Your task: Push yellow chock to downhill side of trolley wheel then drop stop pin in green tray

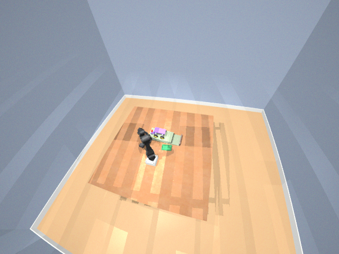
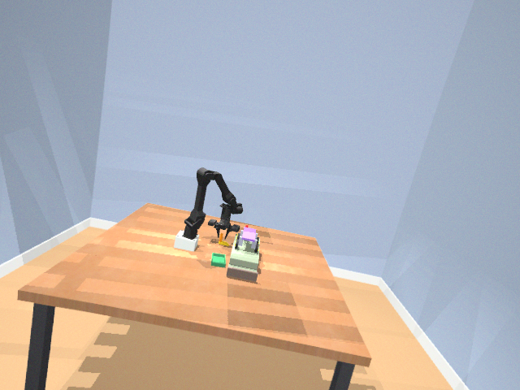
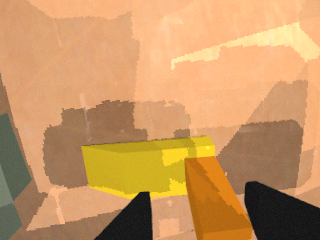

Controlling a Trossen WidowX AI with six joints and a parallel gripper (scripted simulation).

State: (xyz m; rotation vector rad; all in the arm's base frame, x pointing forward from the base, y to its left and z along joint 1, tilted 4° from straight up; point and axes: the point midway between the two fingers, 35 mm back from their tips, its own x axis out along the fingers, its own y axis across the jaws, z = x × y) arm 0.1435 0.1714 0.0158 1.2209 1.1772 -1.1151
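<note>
Right now the red-headed stop pin is 140 mm ahead of my gripper tip, 20 mm to the right of it and 90 mm above it. The rest, counted from my gripper tip: trolley (180 mm ahead, 110 mm to the right, 80 mm above); ramp (180 mm ahead, 120 mm to the right, 10 mm above); yellow chock (20 mm ahead, 10 mm below).
</note>
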